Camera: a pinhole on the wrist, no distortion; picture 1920 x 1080 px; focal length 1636.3 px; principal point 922.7 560.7 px. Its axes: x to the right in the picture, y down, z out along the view. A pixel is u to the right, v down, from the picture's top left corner.
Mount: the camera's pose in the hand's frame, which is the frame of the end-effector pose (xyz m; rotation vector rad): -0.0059 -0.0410 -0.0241 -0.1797 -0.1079 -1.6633
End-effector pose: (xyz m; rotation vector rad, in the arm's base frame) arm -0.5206 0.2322 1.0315 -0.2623 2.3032 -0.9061
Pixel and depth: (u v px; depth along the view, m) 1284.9 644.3 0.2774
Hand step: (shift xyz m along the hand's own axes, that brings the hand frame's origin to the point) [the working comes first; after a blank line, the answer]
In the camera's frame: 0.0614 0.0142 0.2774

0.0174 -0.0534 0.2591
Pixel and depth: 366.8 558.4 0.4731
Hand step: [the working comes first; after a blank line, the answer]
In the camera's frame: -0.1607 -0.0007 0.4731

0.0337 0.2002 0.4117
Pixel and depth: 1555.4 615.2 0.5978
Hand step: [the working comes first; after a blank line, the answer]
In the camera's frame: 0.2311 0.0199 0.5978

0.0245 -0.1634 0.6046
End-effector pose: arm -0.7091 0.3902 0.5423 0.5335 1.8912 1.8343
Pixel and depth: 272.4 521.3 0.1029
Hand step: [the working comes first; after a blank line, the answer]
In the camera's frame: -0.0409 -0.0025 0.1029

0.0009 0.0175 0.0697
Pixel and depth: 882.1 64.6 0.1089
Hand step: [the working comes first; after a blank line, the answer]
In the camera's frame: -0.0027 -0.0330 0.1089

-0.0326 -0.0157 0.0836
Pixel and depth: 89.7 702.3 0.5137
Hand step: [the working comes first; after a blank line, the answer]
In the camera's frame: -0.2615 0.0445 0.5137

0.0901 0.3016 0.4316
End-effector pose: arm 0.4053 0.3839 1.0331 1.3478 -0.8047 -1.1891
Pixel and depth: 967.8 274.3 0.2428
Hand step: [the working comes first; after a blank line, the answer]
In the camera's frame: 0.0067 -0.0425 0.2428

-0.0358 -0.0002 0.2172
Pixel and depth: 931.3 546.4 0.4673
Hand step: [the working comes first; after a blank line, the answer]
In the camera's frame: 0.0025 -0.0041 0.4673

0.0148 0.0398 0.4357
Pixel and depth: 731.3 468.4 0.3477
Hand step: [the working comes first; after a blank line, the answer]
In the camera's frame: -0.0407 -0.0196 0.3477

-0.0030 0.0624 0.3109
